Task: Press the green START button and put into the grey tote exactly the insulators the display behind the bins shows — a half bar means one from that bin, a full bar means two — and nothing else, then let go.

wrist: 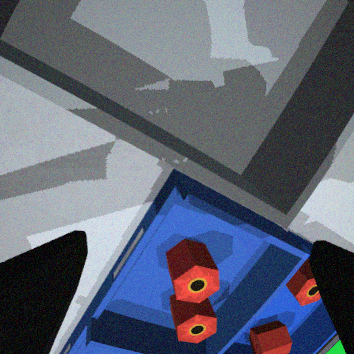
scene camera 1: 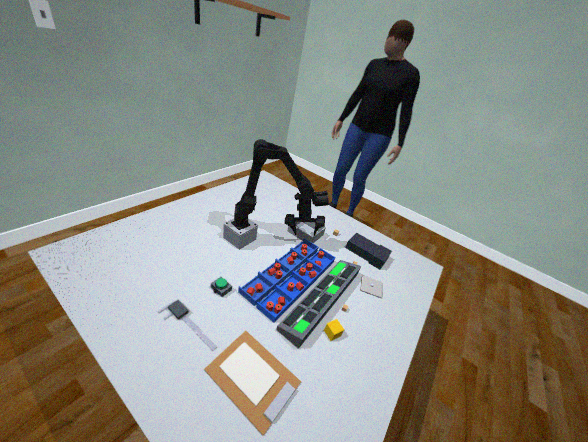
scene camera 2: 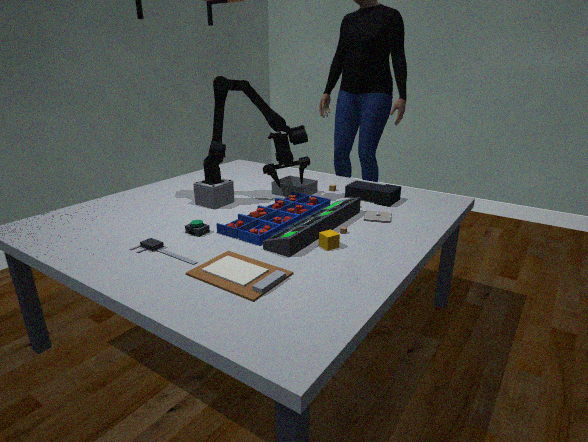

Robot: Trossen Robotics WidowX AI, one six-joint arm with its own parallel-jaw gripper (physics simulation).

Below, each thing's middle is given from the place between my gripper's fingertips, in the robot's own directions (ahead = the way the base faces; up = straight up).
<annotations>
I see my gripper 5 cm past the grey tote [wrist: 247, 104], 8 cm to the right of it and 3 cm above it. Also, from my hand: black box [scene camera 2: 386, 195] 23 cm ahead, 24 cm to the left, 3 cm below.
</annotations>
